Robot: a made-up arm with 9 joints. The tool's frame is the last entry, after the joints.
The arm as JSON. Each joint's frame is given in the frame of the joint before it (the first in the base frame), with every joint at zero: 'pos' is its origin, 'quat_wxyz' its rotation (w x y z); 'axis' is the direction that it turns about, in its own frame. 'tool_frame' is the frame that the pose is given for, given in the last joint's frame.
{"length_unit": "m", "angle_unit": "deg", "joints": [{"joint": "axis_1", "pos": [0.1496, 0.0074, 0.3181], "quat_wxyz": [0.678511, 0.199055, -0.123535, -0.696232], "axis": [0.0, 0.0, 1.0]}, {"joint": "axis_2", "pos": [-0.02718, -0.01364, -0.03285], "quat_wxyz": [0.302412, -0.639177, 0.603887, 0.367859], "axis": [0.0, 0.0, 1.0]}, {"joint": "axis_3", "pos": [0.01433, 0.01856, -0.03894], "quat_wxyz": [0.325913, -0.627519, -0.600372, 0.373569], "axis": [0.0, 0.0, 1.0]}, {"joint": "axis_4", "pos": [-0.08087, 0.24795, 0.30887], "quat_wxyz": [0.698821, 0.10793, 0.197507, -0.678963], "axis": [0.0, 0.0, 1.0]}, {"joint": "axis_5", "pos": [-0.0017, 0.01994, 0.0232], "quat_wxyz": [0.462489, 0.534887, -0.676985, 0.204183], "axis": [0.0, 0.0, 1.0]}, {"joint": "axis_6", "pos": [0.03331, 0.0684, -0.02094], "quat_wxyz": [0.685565, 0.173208, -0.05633, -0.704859], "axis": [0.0, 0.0, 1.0]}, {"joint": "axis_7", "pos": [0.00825, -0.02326, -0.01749], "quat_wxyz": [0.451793, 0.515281, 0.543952, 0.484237], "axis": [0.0, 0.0, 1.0]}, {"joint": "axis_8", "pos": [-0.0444, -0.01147, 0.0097], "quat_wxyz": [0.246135, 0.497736, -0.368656, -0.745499], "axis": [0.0, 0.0, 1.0]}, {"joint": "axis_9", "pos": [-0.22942, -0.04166, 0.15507], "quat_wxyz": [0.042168, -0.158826, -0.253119, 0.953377], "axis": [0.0, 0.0, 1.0]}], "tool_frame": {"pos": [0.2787, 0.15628, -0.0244], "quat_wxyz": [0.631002, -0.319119, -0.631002, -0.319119]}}
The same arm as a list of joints. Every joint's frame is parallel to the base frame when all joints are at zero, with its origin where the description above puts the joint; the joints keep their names.
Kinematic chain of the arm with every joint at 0, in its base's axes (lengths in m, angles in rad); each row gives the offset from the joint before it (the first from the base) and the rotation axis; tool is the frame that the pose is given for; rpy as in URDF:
axis_1: xyz 0.1496 0.0074 0.3181 axis -0.444816 -0.098104 0.890233
axis_2: xyz 0.0024 0.0309 -0.0323 axis 0.987226 0.117503 -0.107603
axis_3: xyz -0.0421 0.0153 -0.0077 axis -0.394193 -0.192297 0.898684
axis_4: xyz -0.3306 -0.1658 0.1632 axis +z
axis_5: xyz -0.0053 0.0193 0.0232 axis -0.260614 -0.832544 -0.488826
axis_6: xyz -0.057 0.0117 0.0533 axis -0.122796 -0.635379 -0.762375
axis_7: xyz 0.0089 0.0288 -0.0025 axis +x
axis_8: xyz 0.0097 0.0416 -0.0193 axis 0.232703 0.520706 -0.82141
axis_9: xyz 0.1316 -0.1101 -0.2213 axis -z
tool: xyz 0.0393 -0.3171 0.0244 rpy -3.1416 1.5708 0

